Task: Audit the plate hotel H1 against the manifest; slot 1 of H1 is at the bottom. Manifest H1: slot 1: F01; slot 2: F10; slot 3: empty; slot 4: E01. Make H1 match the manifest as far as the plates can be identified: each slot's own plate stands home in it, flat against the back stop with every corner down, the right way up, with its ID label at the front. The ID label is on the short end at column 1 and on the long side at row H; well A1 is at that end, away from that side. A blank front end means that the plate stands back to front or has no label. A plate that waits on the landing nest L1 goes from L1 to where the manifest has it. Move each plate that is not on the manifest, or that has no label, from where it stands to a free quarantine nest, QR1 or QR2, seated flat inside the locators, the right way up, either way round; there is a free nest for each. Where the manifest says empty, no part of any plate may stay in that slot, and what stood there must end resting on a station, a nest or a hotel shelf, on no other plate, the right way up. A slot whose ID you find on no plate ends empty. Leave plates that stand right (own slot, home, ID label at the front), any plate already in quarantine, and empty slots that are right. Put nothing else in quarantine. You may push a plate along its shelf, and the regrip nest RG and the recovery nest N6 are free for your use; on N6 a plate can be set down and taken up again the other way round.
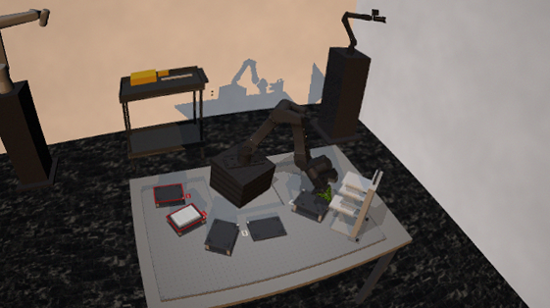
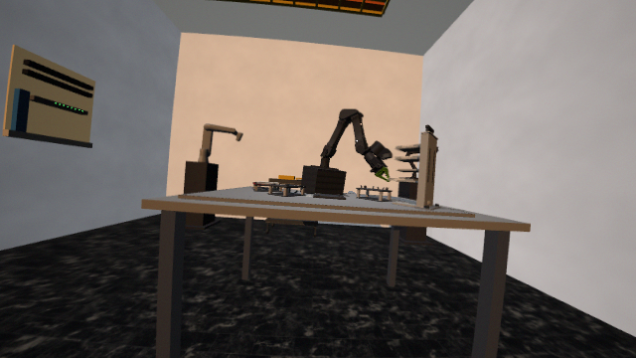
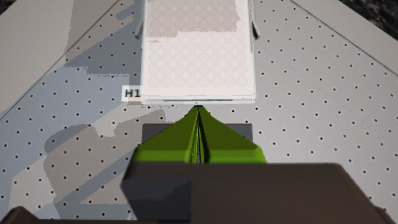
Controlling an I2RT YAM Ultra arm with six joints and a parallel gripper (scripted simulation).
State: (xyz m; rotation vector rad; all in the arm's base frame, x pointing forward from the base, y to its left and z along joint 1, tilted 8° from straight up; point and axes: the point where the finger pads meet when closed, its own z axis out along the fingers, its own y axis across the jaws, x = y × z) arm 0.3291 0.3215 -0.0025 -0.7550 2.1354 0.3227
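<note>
The dark regrip nest lies 60 mm behind my hand, 50 mm to the right of it and 60 mm below it. Round my hand: white plate (60 mm ahead, 50 mm to the left); then A1 mark (160 mm behind, 50 mm to the right, 50 mm below); then H1 tag (20 mm behind, 110 mm to the left, 110 mm below).
</note>
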